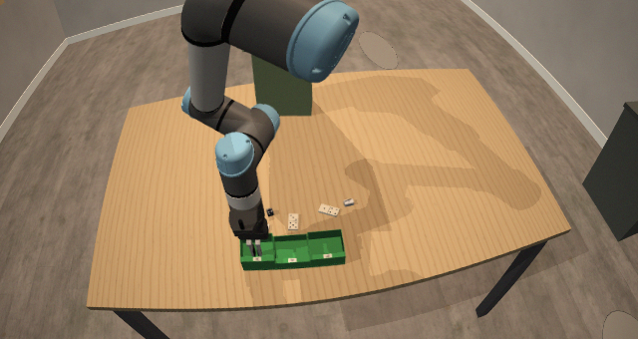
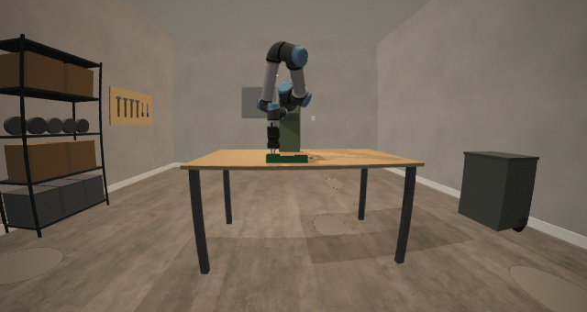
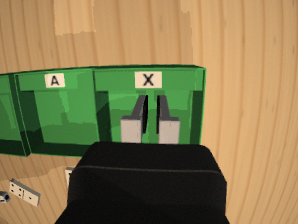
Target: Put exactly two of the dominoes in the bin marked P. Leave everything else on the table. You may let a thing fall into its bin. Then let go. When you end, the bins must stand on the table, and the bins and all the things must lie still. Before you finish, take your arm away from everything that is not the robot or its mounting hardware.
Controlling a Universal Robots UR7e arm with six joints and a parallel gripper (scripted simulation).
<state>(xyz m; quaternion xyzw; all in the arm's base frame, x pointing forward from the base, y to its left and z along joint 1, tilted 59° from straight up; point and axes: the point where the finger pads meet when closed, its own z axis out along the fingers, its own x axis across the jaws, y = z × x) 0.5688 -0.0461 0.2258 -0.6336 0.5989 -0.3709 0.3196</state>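
Now: hand 9 cm to the right of the bin marked P, 1 cm past it and 1 cm above it. Also, from my hand: domino: 19 cm to the left, 14 cm behind, 3 cm below; grey piece: 24 cm to the left, 16 cm behind, 3 cm below.
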